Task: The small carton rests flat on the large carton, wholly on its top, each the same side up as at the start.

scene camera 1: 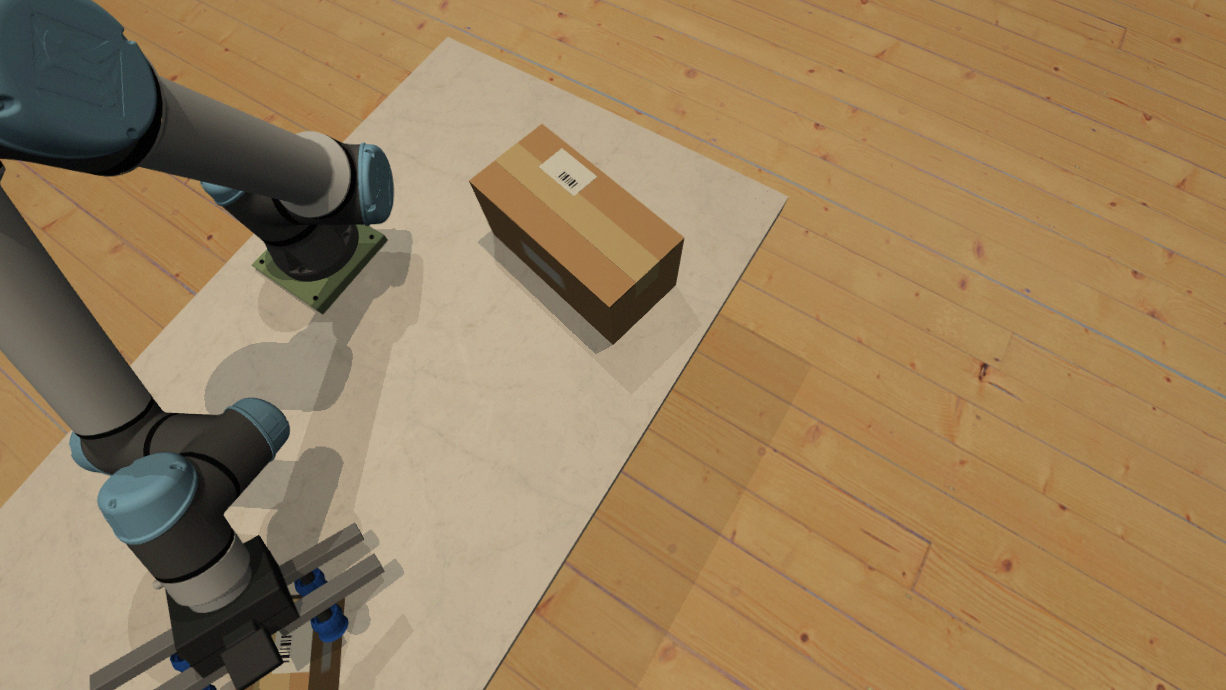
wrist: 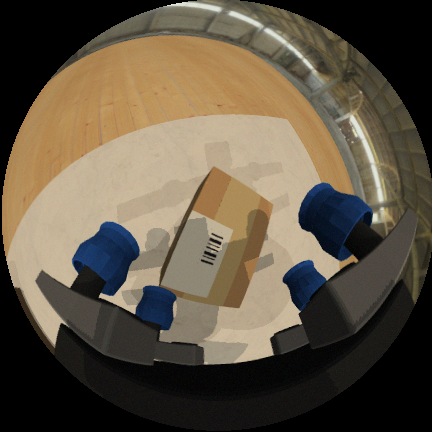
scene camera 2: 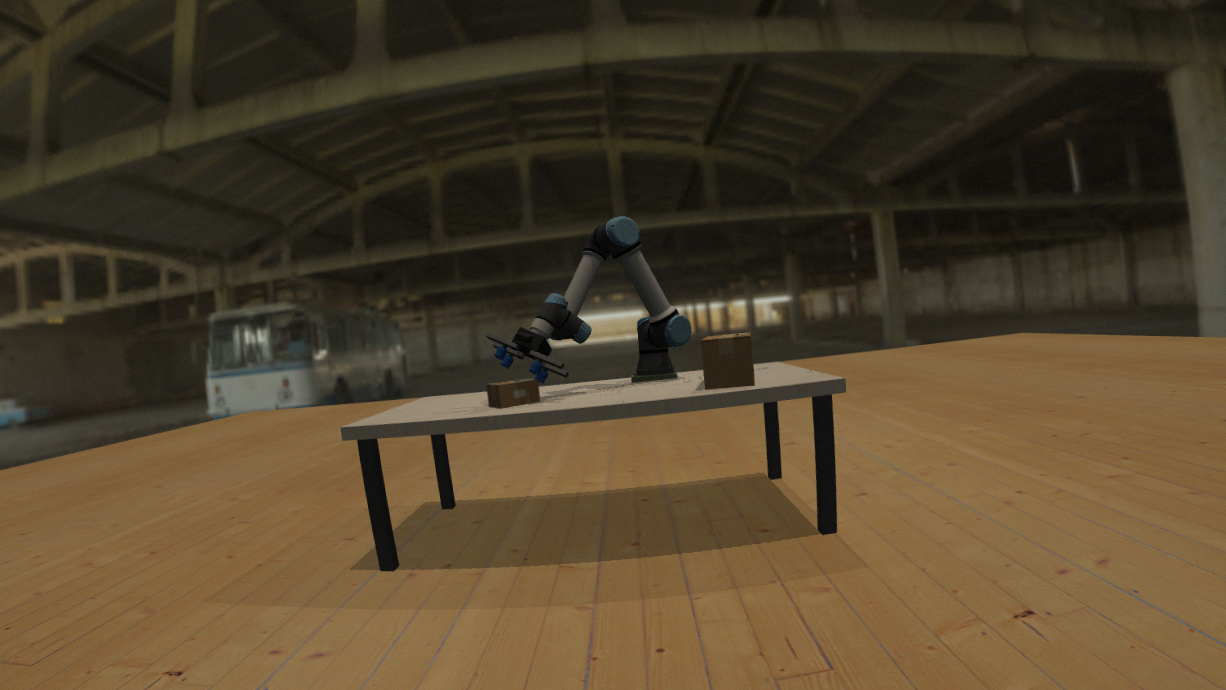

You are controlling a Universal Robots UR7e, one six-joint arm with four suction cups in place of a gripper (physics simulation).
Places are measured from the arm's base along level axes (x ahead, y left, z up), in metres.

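Pixels of known places: hand at its tool point: [wrist: 223, 267] [scene camera 2: 518, 368]; arm's base at its link origin: [scene camera 1: 318, 245] [scene camera 2: 655, 374].
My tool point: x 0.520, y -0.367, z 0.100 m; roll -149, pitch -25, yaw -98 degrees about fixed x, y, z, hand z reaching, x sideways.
For each thing: its middle in the pictures, then the offset to it from my tool point.
- small carton at the middle of its body: [wrist: 214, 239] [scene camera 1: 292, 654] [scene camera 2: 513, 393] 0.078 m down, 0.007 m ahead, 0.027 m right
- large carton at the middle of its body: [scene camera 1: 577, 235] [scene camera 2: 729, 359] 0.040 m down, 0.154 m back, 0.682 m left
The small carton [scene camera 1: 324, 664] [scene camera 2: 513, 394] [wrist: 220, 245] lies flat on the table, with its white barcode label and tape on top. In scene camera 1 the gripper hides much of it. The large carton [scene camera 1: 576, 214] [scene camera 2: 728, 361] stands apart at the table's other end, tape and label on top, with nothing on it. My suction gripper [scene camera 1: 255, 638] [scene camera 2: 521, 363] [wrist: 225, 267] is tilted above the small carton, its lower cups near the carton's height in scene camera 2. Its blue cups hold nothing. In the wrist view the carton shows between the two cup pairs.
The table [scene camera 1: 480, 445] [scene camera 2: 600, 414] [wrist: 150, 155] carries both cartons. The arm's green base plate [scene camera 1: 322, 295] [scene camera 2: 653, 377] stands between the cartons' ends of the table, towards one long edge. The large carton is near the opposite long edge. Wooden floor [scene camera 1: 943, 428] surrounds the table.
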